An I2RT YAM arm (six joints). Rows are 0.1 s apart.
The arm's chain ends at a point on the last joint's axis. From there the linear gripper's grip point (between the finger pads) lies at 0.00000 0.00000 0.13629 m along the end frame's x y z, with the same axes.
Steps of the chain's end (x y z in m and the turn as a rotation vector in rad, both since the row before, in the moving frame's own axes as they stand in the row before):
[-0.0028 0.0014 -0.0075 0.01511 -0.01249 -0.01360]
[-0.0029 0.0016 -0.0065 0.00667 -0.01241 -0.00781]
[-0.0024 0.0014 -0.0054 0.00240 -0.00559 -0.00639]
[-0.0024 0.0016 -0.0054 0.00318 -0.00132 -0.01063]
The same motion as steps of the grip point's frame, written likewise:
[-0.0045 -0.0006 -0.0075 0.01511 -0.01249 -0.01360]
[-0.0046 0.0007 -0.0065 0.00667 -0.01241 -0.00781]
[-0.0032 0.0011 -0.0054 0.00240 -0.00559 -0.00639]
[-0.0026 0.0012 -0.0054 0.00318 -0.00132 -0.01063]

